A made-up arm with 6 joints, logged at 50 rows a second.
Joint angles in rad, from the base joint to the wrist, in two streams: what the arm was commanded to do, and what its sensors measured. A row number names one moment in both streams.
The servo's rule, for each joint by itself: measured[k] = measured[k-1] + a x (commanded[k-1-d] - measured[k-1]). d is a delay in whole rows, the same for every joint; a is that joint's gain. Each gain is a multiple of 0.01, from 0.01 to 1. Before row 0 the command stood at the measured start. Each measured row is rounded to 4 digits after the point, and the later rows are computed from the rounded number. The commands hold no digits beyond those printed.
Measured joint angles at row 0:
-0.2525 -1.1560 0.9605 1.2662 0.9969 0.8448
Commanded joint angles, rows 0 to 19:
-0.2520 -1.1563 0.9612 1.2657 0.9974 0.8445
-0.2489 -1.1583 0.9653 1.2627 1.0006 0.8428
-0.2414 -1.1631 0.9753 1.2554 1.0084 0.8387
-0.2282 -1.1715 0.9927 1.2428 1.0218 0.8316
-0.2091 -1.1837 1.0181 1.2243 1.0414 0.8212
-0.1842 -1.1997 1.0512 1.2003 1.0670 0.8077
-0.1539 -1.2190 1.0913 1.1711 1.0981 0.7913
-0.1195 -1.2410 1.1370 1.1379 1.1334 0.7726
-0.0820 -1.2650 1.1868 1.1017 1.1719 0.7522
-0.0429 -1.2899 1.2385 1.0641 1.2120 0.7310
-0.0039 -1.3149 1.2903 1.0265 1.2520 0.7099
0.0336 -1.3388 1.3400 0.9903 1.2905 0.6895
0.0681 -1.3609 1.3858 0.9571 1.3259 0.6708
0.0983 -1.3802 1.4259 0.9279 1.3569 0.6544
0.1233 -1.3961 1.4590 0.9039 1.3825 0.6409
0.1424 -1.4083 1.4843 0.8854 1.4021 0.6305
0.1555 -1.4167 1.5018 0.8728 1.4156 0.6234
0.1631 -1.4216 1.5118 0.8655 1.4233 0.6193
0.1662 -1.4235 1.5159 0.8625 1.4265 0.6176
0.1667 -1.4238 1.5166 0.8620 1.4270 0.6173
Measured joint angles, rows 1 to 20:
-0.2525 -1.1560 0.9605 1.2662 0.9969 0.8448
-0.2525 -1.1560 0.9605 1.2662 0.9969 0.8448
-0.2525 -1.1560 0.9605 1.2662 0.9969 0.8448
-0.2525 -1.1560 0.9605 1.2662 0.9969 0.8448
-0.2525 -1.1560 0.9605 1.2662 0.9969 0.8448
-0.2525 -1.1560 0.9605 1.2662 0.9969 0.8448
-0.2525 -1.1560 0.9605 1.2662 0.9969 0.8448
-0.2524 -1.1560 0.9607 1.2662 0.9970 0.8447
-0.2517 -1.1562 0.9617 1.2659 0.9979 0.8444
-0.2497 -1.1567 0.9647 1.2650 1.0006 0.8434
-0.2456 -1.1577 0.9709 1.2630 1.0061 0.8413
-0.2387 -1.1595 0.9813 1.2595 1.0153 0.8377
-0.2283 -1.1623 0.9967 1.2542 1.0287 0.8323
-0.2142 -1.1663 1.0175 1.2467 1.0467 0.8249
-0.1962 -1.1715 1.0438 1.2369 1.0692 0.8155
-0.1745 -1.1780 1.0753 1.2247 1.0959 0.8041
-0.1495 -1.1858 1.1112 1.2102 1.1261 0.7909
-0.1218 -1.1948 1.1506 1.1937 1.1588 0.7763
-0.0923 -1.2049 1.1923 1.1754 1.1930 0.7607
-0.0618 -1.2158 1.2349 1.1558 1.2276 0.7445
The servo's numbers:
d 7
a 0.19 0.07 0.22 0.09 0.26 0.18

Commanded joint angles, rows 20 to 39:
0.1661 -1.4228 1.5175 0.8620 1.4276 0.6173
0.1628 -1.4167 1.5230 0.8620 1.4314 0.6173
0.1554 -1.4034 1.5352 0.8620 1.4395 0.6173
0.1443 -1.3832 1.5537 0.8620 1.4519 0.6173
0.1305 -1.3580 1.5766 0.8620 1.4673 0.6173
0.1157 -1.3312 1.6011 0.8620 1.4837 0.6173
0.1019 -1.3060 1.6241 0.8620 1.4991 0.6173
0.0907 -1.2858 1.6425 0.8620 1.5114 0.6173
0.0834 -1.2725 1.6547 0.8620 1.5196 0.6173
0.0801 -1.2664 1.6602 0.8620 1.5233 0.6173
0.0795 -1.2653 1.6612 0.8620 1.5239 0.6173
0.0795 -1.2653 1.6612 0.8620 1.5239 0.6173
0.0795 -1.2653 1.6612 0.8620 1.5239 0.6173
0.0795 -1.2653 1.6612 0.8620 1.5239 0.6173
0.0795 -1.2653 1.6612 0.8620 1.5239 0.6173
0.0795 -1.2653 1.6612 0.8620 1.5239 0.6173
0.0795 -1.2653 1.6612 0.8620 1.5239 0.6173
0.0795 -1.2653 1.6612 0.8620 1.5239 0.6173
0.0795 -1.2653 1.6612 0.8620 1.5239 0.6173
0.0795 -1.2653 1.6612 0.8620 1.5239 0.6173
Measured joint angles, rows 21 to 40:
-0.0314 -1.2273 1.2769 1.1353 1.2612 0.7283
-0.0020 -1.2391 1.3170 1.1145 1.2927 0.7126
0.0254 -1.2509 1.3538 1.0939 1.3211 0.6978
0.0501 -1.2625 1.3864 1.0740 1.3457 0.6844
0.0716 -1.2736 1.4140 1.0552 1.3659 0.6727
0.0896 -1.2841 1.4364 1.0379 1.3817 0.6628
0.1042 -1.2939 1.4540 1.0221 1.3935 0.6546
0.1160 -1.3029 1.4680 1.0077 1.4024 0.6479
0.1249 -1.3109 1.4801 0.9946 1.4099 0.6424
0.1307 -1.3174 1.4922 0.9827 1.4176 0.6379
0.1333 -1.3220 1.5057 0.9718 1.4265 0.6342
0.1328 -1.3245 1.5213 0.9619 1.4371 0.6312
0.1296 -1.3250 1.5389 0.9529 1.4492 0.6287
0.1243 -1.3237 1.5576 0.9447 1.4622 0.6266
0.1179 -1.3210 1.5763 0.9373 1.4750 0.6249
0.1113 -1.3176 1.5935 0.9305 1.4866 0.6235
0.1054 -1.3140 1.6082 0.9243 1.4961 0.6224
0.1005 -1.3106 1.6199 0.9187 1.5033 0.6215
0.0965 -1.3074 1.6290 0.9136 1.5087 0.6207
0.0933 -1.3045 1.6361 0.9090 1.5127 0.6201

